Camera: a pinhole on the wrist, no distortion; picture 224 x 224 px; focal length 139.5 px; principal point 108.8 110.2 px. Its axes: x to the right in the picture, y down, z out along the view. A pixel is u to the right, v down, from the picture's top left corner.
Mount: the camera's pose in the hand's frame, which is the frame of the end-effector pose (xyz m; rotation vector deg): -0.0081 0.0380 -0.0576 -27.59 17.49 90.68
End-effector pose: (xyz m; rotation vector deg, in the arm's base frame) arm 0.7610 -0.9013 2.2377 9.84 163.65 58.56
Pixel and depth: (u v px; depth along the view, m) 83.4 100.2 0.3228
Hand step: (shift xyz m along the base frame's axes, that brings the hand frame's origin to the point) 0.0664 0.2643 -0.1044
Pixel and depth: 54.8 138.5 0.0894
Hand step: 0.0438 0.0544 0.0060
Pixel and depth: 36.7 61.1 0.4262
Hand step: -0.0309 0.3291 -0.3024
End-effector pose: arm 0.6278 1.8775 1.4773 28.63 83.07 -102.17
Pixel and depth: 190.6 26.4 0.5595
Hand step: 0.3608 -0.4033 -0.4936
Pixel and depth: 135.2 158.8 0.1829
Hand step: 0.1863 -0.0541 -0.0084
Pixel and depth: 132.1 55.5 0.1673
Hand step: 0.1021 -0.0967 -0.0984
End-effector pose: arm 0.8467 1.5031 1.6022 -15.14 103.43 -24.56
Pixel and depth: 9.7 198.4 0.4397
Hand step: 0.5200 0.0184 0.2062
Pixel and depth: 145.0 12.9 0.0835
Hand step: 0.0035 0.0744 -0.0794
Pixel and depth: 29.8 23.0 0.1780
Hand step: 0.1295 -0.0183 -0.1269
